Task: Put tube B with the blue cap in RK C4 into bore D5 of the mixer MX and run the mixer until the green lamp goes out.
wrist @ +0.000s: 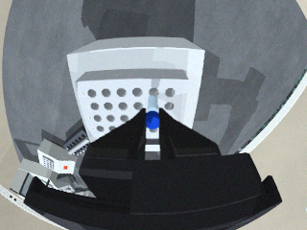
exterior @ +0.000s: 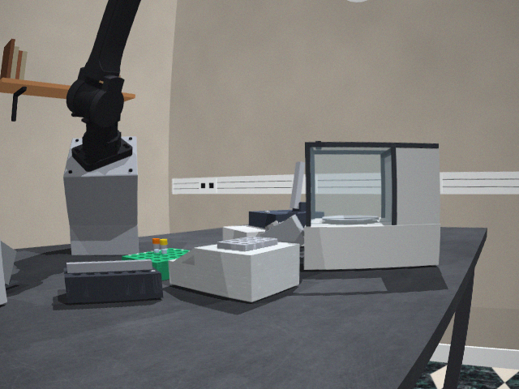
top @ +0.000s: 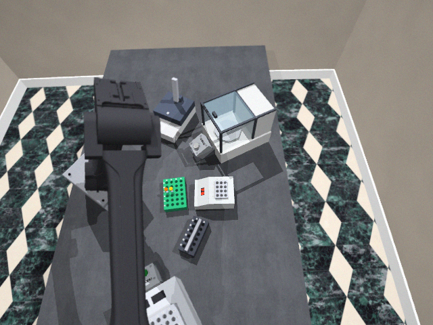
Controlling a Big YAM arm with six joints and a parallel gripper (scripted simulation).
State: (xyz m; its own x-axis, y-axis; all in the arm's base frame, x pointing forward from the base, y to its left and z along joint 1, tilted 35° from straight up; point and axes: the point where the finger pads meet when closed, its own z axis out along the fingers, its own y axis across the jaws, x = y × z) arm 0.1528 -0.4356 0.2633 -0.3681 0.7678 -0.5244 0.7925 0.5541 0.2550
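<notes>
Now: the tube B 20 mm below my hand. The rest, counted from my hand: green rack RK: 40 mm ahead, 480 mm to the left, 200 mm below; then dark magnet block: 100 mm ahead, 310 mm to the left, 200 mm below; then green start key: 60 mm behind, 190 mm to the left, 150 mm below.
</notes>
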